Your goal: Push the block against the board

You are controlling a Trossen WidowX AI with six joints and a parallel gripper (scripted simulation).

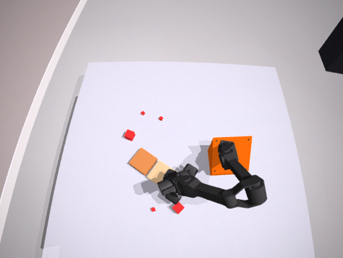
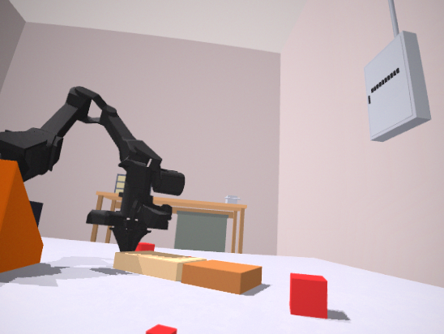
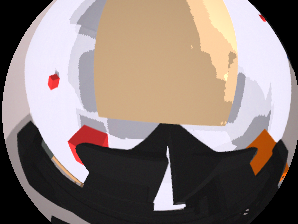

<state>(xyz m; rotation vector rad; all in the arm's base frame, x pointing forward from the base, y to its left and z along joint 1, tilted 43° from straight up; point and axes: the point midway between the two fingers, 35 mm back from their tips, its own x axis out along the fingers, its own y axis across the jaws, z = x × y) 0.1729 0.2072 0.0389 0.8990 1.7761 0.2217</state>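
Now: the board 80 mm ahead of my gripper tip, 40 mm to the right of it and 10 mm above it. Also, from my gripper tip: square block: 200 mm ahead, 100 mm to the right, 10 mm above.
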